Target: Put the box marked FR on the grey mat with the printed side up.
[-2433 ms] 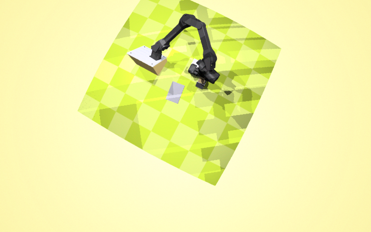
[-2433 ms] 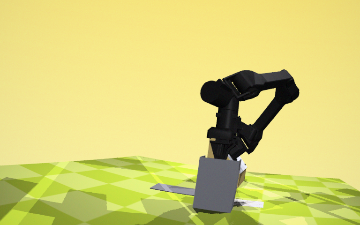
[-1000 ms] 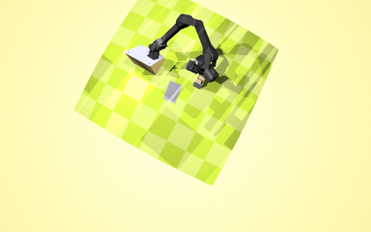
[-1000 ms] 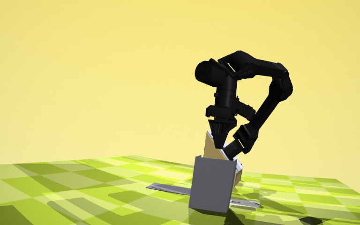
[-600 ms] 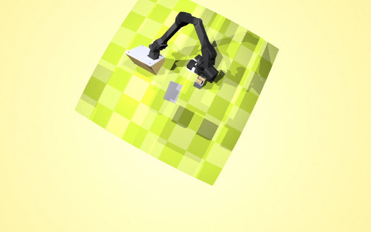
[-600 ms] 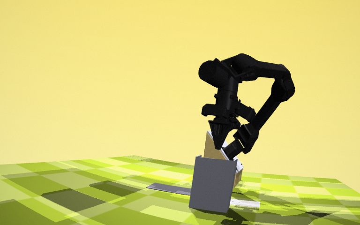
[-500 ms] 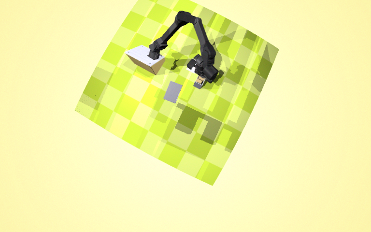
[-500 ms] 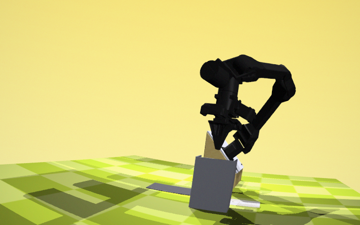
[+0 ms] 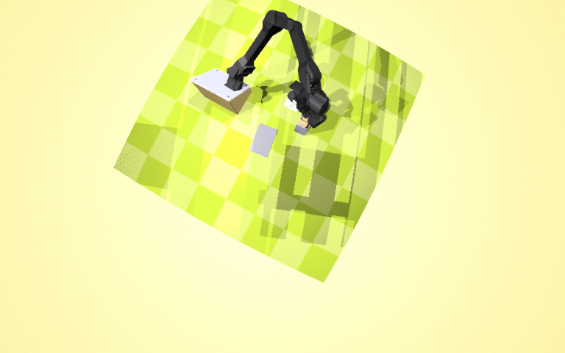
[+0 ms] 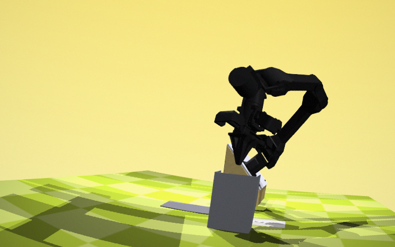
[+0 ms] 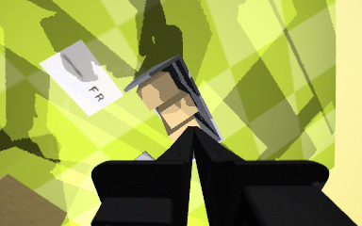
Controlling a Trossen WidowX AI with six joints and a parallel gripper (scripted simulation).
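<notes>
Now: the thin white slab 170 mm below my gripper tip, 110 mm behind it and 80 mm to the left of it. From my gripper tip the other things lie so: grey mat 180 mm to the right, 170 mm below, 120 mm behind.
</notes>
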